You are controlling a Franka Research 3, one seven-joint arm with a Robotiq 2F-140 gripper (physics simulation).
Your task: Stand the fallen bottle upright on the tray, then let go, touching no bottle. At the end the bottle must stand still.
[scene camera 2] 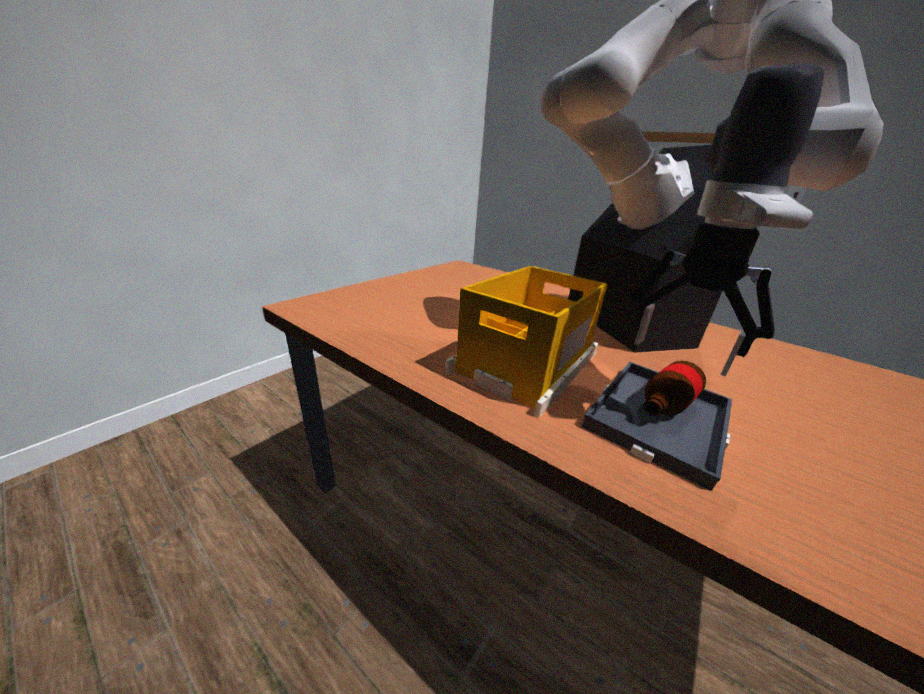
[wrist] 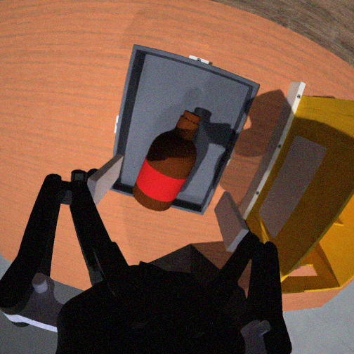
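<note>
The fallen brown bottle [scene camera 2: 676,388] [wrist: 165,170] with a red band lies on its side in the dark grey tray [scene camera 2: 687,440] [wrist: 160,80]. In the scene view its neck points toward the table's front edge. In the wrist view its neck points up and slightly right, and its base end overlaps the tray's lower wall. My gripper [scene camera 2: 688,338] [wrist: 171,184] is open and empty, above the base end of the bottle. In the wrist view one finger pad is on each side of the bottle, with a gap on both sides.
A yellow crate [scene camera 2: 478,351] [wrist: 320,200] stands beside the tray, right of it in the wrist view. A white rail [scene camera 2: 560,384] [wrist: 272,150] runs along the crate's side facing the tray. A black block [scene camera 2: 612,291] stands behind the crate in the scene view.
</note>
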